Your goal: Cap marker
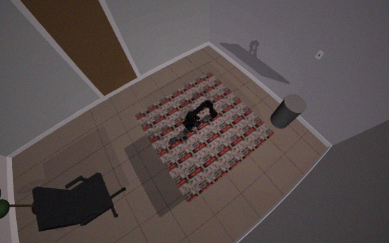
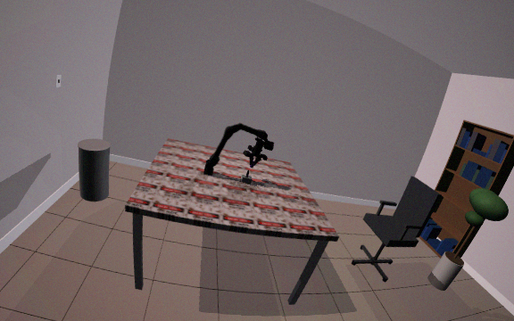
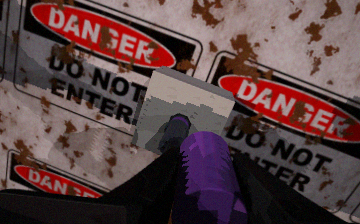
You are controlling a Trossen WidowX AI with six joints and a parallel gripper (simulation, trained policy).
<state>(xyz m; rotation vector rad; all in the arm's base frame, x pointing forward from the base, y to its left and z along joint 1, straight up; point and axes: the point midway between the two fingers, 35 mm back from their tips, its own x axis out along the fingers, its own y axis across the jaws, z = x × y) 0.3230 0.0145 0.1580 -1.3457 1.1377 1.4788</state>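
The holder block is 11 cm below my gripper tip, 2 cm to the right of it and 2 cm behind it. Round my gripper tip: purple cap 1 cm above.
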